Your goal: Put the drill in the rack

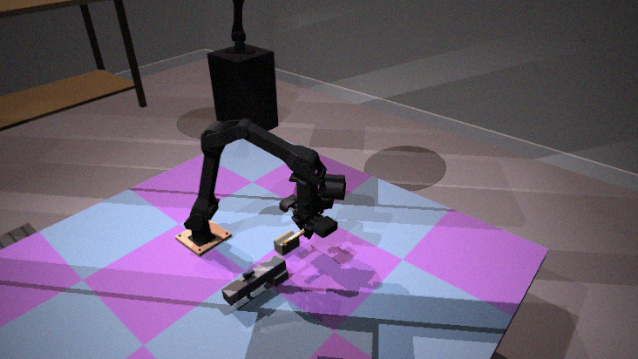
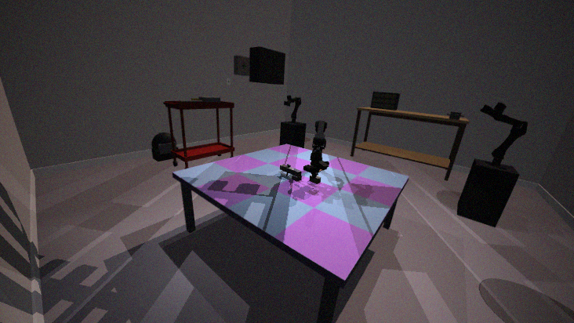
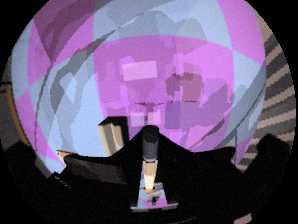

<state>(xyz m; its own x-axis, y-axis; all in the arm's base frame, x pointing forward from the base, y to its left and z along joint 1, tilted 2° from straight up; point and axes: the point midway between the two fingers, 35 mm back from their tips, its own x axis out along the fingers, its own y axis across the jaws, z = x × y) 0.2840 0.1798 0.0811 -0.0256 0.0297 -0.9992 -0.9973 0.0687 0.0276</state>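
The drill lies 40 mm to the right of my gripper tip and 30 mm above it. Round my gripper tip: dark key 230 mm to the right; dark striped block 60 mm behind, 30 mm to the right, 40 mm below; grey block fixture 200 mm to the right, 20 mm below.
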